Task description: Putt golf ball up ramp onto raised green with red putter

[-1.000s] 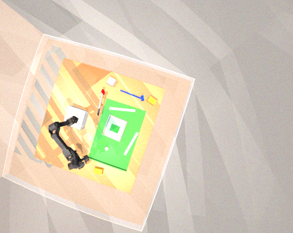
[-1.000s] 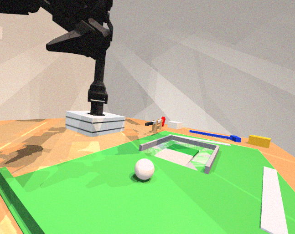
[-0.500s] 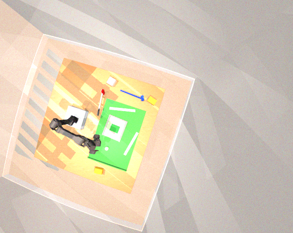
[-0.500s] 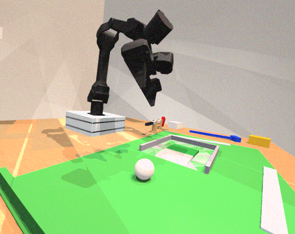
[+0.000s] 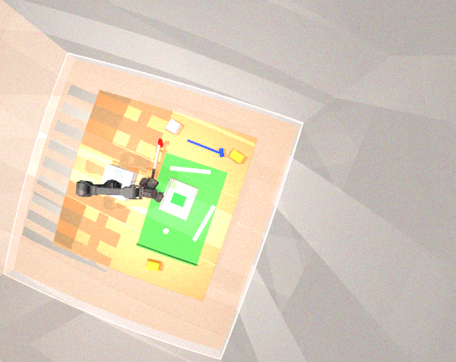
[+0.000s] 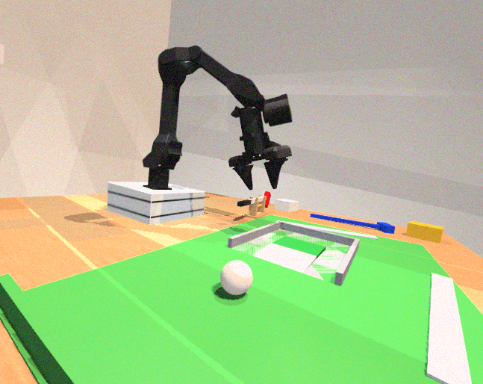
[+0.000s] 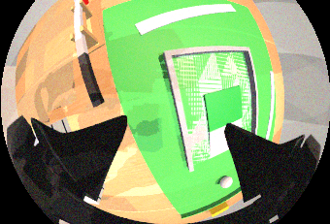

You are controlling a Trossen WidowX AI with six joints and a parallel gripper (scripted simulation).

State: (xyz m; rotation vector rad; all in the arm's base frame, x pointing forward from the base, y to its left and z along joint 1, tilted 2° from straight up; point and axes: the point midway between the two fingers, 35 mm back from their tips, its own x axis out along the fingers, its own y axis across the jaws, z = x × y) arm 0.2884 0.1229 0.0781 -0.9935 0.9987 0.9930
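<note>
Right now my gripper tip is 17 cm to the right of the red putter, 13 cm past it and 6 cm above it. Also, from my gripper tip: green mat 18 cm ahead, 12 cm below, 9 cm to the right; then white golf ball 27 cm to the right, 15 cm ahead, 9 cm below; then wooden stand 19 cm to the left, 13 cm behind, 8 cm below.
</note>
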